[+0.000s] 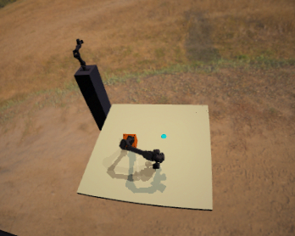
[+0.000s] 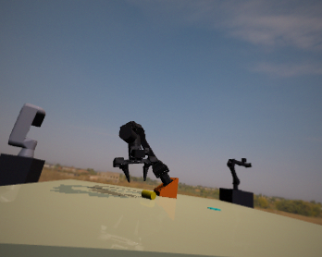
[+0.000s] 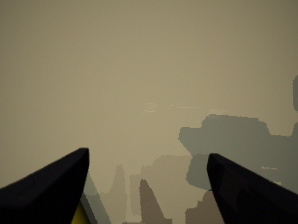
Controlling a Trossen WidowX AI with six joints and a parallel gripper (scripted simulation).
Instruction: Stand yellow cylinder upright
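Now: gripper tip 80 mm past the yellow cylinder, 70 mm to the right of it and 50 mm above it. From my gripper tip the other things lie so: cyan circle 10 mm behind, 360 mm to the left, 60 mm below.
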